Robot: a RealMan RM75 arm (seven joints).
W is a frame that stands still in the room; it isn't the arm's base.
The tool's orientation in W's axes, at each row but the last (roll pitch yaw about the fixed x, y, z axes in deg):
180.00 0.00 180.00
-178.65 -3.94 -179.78
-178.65 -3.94 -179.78
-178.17 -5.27 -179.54
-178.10 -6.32 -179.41
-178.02 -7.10 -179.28
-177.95 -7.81 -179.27
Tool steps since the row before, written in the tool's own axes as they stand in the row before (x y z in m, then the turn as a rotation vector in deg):
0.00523 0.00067 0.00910 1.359 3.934 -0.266
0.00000 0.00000 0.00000 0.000 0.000 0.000
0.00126 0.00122 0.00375 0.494 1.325 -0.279
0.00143 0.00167 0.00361 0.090 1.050 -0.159
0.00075 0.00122 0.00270 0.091 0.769 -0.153
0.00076 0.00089 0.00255 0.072 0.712 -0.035
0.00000 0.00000 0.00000 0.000 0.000 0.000
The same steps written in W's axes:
-0.00523 0.00067 -0.00910 -1.359 3.934 0.266
0.00000 0.00000 0.00000 0.000 0.000 0.000
-0.00152 0.00113 -0.00368 -0.481 1.329 0.281
-0.00177 0.00154 -0.00351 -0.087 1.054 0.133
-0.00106 0.00112 -0.00264 -0.084 0.773 0.137
-0.00108 0.00079 -0.00247 -0.079 0.712 0.019
0.00000 0.00000 0.00000 0.000 0.000 0.000

